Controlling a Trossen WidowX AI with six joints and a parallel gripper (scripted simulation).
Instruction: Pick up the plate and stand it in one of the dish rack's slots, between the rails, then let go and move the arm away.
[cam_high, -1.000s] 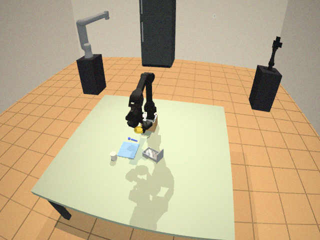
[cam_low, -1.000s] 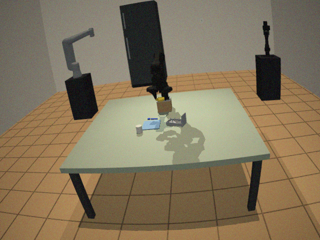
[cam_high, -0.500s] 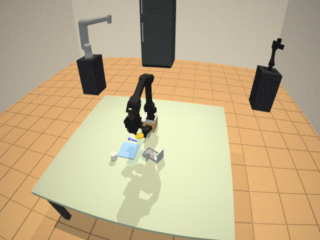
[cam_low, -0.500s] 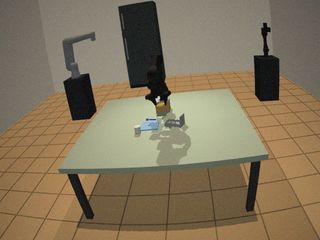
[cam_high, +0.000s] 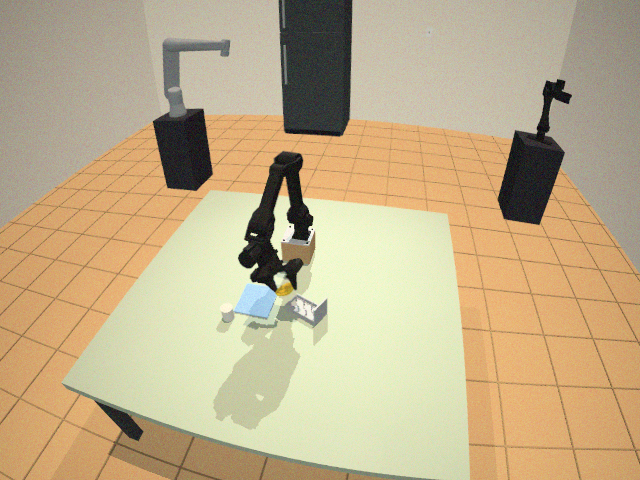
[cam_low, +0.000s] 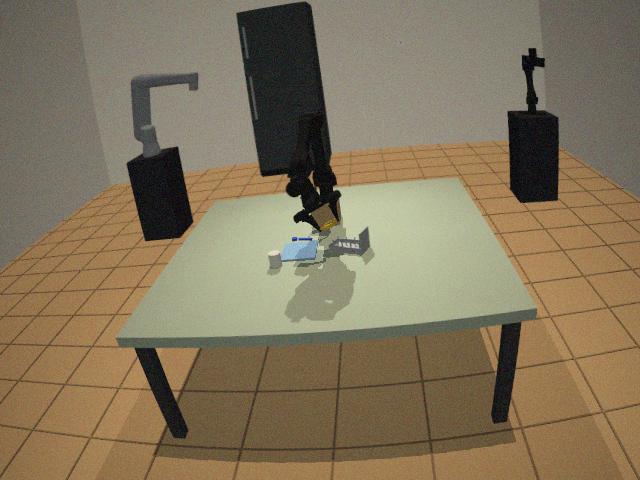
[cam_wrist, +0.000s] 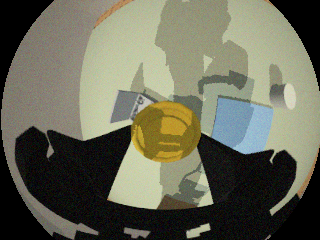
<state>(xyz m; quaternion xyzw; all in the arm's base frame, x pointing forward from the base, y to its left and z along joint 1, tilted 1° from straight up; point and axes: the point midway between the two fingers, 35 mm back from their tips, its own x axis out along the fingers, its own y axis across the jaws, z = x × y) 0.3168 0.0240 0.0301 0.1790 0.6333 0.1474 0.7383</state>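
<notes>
The dish rack lies 70 mm below my gripper tip, 60 mm to the left of it and 10 mm behind it. Round my gripper tip: white cup: 200 mm to the right, 90 mm ahead, 70 mm below; then yellow plate: 10 mm above; then blue mat: 130 mm to the right, 100 mm below, 20 mm behind.
</notes>
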